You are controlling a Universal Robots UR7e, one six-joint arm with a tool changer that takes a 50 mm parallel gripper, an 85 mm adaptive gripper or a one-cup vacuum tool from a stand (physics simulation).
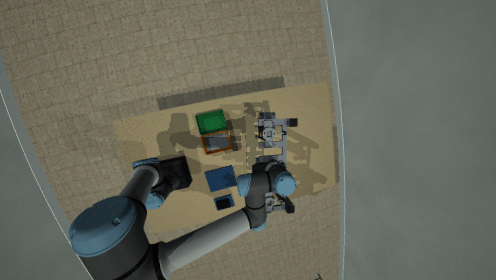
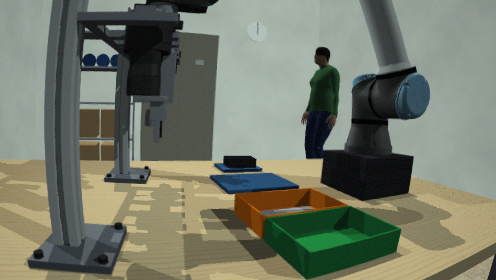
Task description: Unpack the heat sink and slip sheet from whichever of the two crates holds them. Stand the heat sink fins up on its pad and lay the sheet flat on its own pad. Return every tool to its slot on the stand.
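Places are measured from the arm's base along level axes (x right, y ahead, z up), in centimetres.
Where they show: arm's base at its link origin: (image 1: 167, 180) (image 2: 368, 152).
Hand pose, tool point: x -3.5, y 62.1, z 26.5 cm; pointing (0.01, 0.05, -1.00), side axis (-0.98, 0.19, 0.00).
Each offset is from my tool point to the top centre of the thing. "spot": to the spot under its first point.
A black block, seemingly the heat sink {dx +36.1, dy -33.8, dz -33.1 cm} (image 1: 224, 203) (image 2: 239, 162), sits on the small blue pad {spot: dx +35.8, dy -26.5, dz -36.5 cm} (image 2: 219, 167); its fins cannot be made out. A flat grey sheet {dx -12.2, dy -25.4, dz -36.6 cm} (image 1: 218, 142) (image 2: 287, 211) lies inside the orange crate {dx -11.9, dy -25.5, dz -32.8 cm} (image 1: 217, 151) (image 2: 250, 212). The larger blue pad {spot: dx +15.5, dy -30.4, dz -36.2 cm} (image 1: 220, 178) (image 2: 254, 182) has nothing on it. The green crate {dx -26.1, dy -25.4, dz -32.8 cm} (image 1: 198, 125) (image 2: 285, 252) looks empty. The arm's wrist is over the middle of the tool stand (image 1: 284, 147) (image 2: 64, 125), and its tool end is hidden. A narrow-fingered tool {spot: dx -17.9, dy +1.0, dz -19.1 cm} (image 2: 158, 131) hangs at the stand; its finger opening cannot be told.
A dark cylindrical tool {dx -14.2, dy +2.7, dz -0.7 cm} (image 2: 143, 60) hangs at the stand's near end. The stand's near foot plate {spot: dx -18.8, dy +11.6, dz -35.9 cm} (image 2: 92, 245) and far foot plate {spot: dx +24.5, dy +5.0, dz -35.9 cm} (image 2: 127, 175) rest on the table. The robot's black base block (image 1: 176, 172) (image 2: 367, 172) stands beside the pads. A person (image 2: 324, 95) stands behind the table.
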